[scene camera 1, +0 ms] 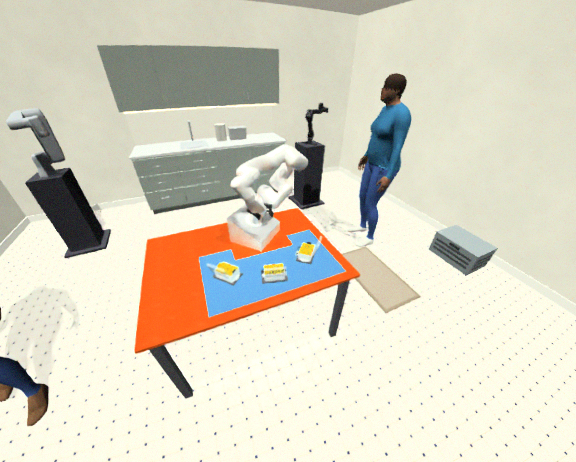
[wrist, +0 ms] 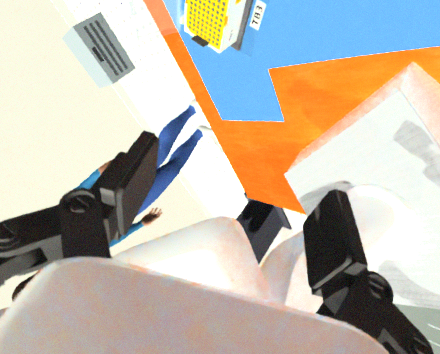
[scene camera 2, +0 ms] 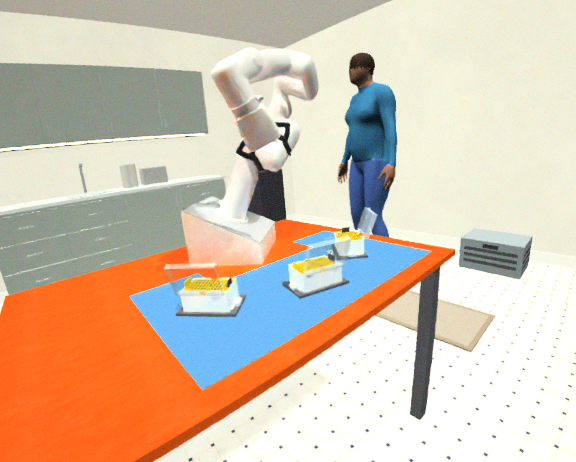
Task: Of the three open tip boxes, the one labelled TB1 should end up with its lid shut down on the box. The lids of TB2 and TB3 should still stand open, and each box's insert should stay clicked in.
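Frame: origin at the arm's base, x right, y ahead, z up, level; metres.
Seen in the pictures: gripper, fingertip midpoint: (scene camera 1: 266, 216) (wrist: 238, 182) (scene camera 2: 275, 161); arm's base at its link origin: (scene camera 1: 253, 220) (wrist: 378, 220) (scene camera 2: 231, 217).
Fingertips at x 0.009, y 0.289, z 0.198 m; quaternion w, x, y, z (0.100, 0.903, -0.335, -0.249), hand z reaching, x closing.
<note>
Offsets run from my fingertips to a thing's middle. "pt": to the spot under its first point. Level surfaces: height alone.
Three white tip boxes with yellow inserts stand on dark bases, their clear lids open. The right box @(dx -0.250, dy +0.067, dz -0.275 m) (scene camera 1: 306, 252) (scene camera 2: 350, 246) (wrist: 206, 22) has a TB3 label @(pt dx -0.202, dy +0.020, dz -0.337 m) (wrist: 257, 15) beside it in the wrist view; its lid @(pt dx -0.309, dy +0.115, dz -0.232 m) (scene camera 2: 368, 220) is raised. The middle box @(pt dx +0.050, dy +0.217, dz -0.241 m) (scene camera 1: 274, 273) (scene camera 2: 316, 278) and the left box @(dx +0.271, dy +0.015, dz -0.306 m) (scene camera 1: 227, 272) (scene camera 2: 210, 300) have no readable labels, so I cannot tell which is TB1. The middle lid @(pt dx +0.065, dy +0.225, dz -0.205 m) (scene camera 2: 325, 247) and left lid @(pt dx +0.342, dy +0.083, dz -0.206 m) (scene camera 2: 192, 271) stand up. The inserts look seated. My gripper (scene camera 1: 263, 213) (scene camera 2: 274, 161) (wrist: 238, 182) is open and empty, high by the arm's base, away from the boxes.
The boxes stand on a blue mat @(dz -0.339 m) (scene camera 1: 220, 300) (scene camera 2: 210, 365) (wrist: 350, 30) on the orange table @(dz -0.342 m) (scene camera 1: 165, 300) (scene camera 2: 65, 360) (wrist: 250, 150). The arm's pale base block (scene camera 1: 250, 232) (scene camera 2: 225, 242) (wrist: 350, 150) stands behind the mat. A person (scene camera 1: 387, 135) (scene camera 2: 372, 130) stands beyond the table.
</note>
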